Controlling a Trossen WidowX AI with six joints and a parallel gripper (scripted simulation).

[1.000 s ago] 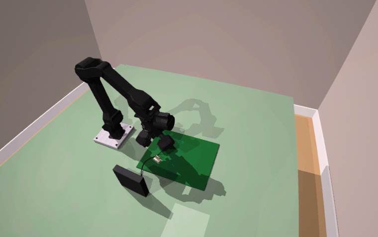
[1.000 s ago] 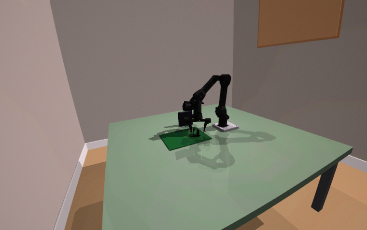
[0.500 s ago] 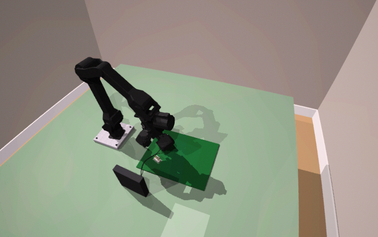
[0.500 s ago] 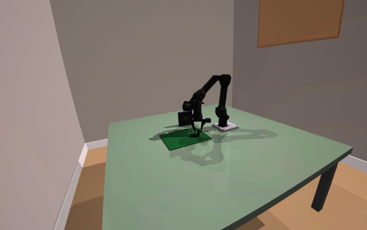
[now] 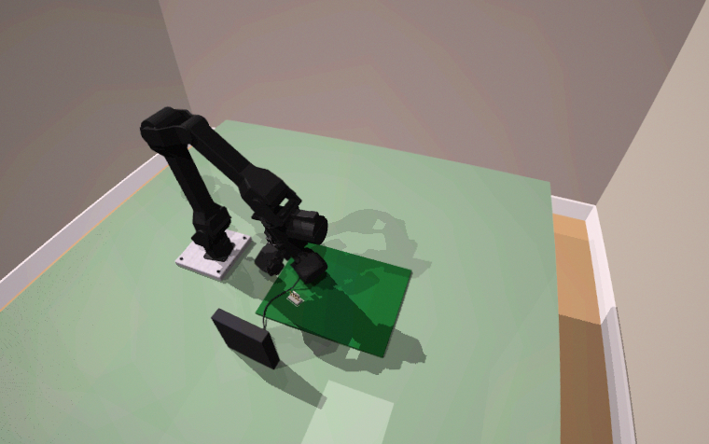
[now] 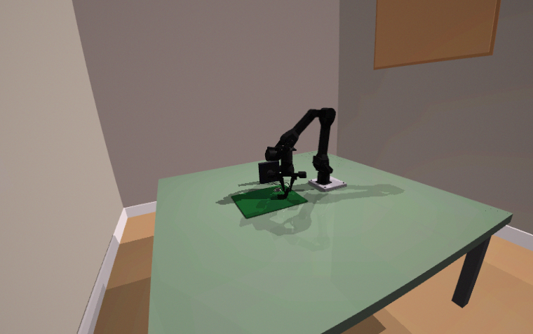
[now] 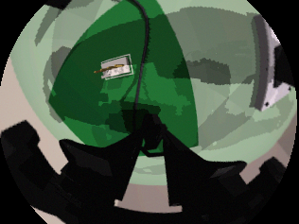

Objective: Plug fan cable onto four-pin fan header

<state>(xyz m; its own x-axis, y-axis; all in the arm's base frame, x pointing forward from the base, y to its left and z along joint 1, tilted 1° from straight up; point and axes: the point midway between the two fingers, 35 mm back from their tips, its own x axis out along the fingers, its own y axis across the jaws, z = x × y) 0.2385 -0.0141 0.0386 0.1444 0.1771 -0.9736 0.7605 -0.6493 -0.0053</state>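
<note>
My gripper tip is 90 mm short of the green board, 40 mm to the left of it and 40 mm above it. The rest, counted from my gripper tip: black fan: 220 mm to the right, 50 mm behind, 30 mm above; dark plug: 10 mm ahead.
</note>
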